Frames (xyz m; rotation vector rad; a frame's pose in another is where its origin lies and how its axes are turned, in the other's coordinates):
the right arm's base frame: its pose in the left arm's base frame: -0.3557 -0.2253 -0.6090 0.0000 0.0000 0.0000
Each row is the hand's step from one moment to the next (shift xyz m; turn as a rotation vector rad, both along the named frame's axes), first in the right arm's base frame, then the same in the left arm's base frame.
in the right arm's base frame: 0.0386 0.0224 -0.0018 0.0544 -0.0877 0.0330
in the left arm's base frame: 0.0386 0.0224 -0.0018 0.0544 -0.0877 0.0330
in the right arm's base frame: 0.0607 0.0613 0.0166 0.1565 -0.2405 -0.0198
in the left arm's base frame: 0.0607 0.0613 0.0166 0.1565 -0.2405 -0.0198
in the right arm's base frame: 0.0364 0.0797 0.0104 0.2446 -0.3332 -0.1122
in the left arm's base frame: 0.0364 0.0797 0.0104 0.2446 -0.3332 -0.1122
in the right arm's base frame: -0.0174 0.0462 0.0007 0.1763 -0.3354 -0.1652
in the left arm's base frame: -0.0174 0.0462 0.0007 0.1763 -0.3354 -0.1652
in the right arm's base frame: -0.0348 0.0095 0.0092 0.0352 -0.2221 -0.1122
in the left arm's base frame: -0.0348 0.0095 0.0092 0.0352 -0.2221 -0.1122
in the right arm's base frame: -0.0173 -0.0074 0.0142 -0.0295 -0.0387 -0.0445
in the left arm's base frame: -0.0173 -0.0074 0.0142 -0.0295 -0.0387 -0.0445
